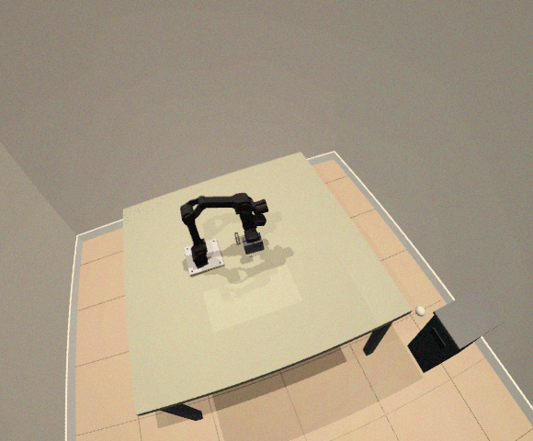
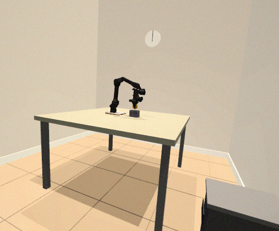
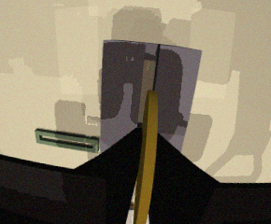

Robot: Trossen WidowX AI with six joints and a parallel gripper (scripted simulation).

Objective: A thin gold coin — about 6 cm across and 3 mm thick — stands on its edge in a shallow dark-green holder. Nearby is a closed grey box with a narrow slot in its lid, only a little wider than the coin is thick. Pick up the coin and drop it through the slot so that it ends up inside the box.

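My gripper tip is 20 mm below the gold coin.
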